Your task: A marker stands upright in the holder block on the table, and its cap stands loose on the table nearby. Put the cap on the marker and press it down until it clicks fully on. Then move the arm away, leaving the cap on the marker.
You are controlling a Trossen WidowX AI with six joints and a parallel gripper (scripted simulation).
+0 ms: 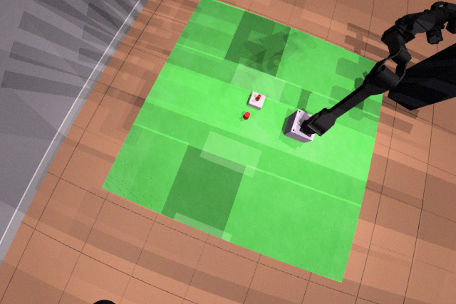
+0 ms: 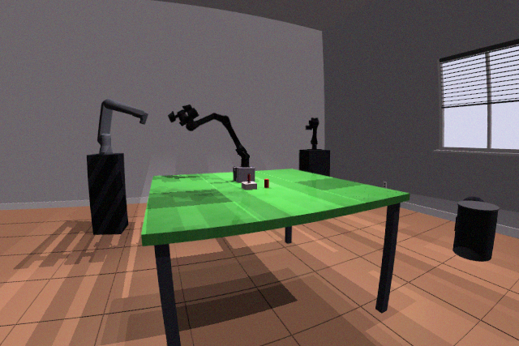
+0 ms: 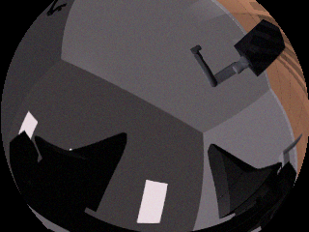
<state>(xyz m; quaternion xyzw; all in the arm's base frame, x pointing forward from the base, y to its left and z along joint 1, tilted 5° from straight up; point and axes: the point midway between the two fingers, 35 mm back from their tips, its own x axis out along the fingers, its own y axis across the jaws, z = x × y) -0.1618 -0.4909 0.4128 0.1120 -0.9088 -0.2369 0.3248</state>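
Right now the red cap is 510 mm ahead of my gripper tip, 560 mm to the left of it and 510 mm below it. The rest, counted from my gripper tip: pale holder block: 510 mm ahead, 450 mm to the left, 520 mm below.
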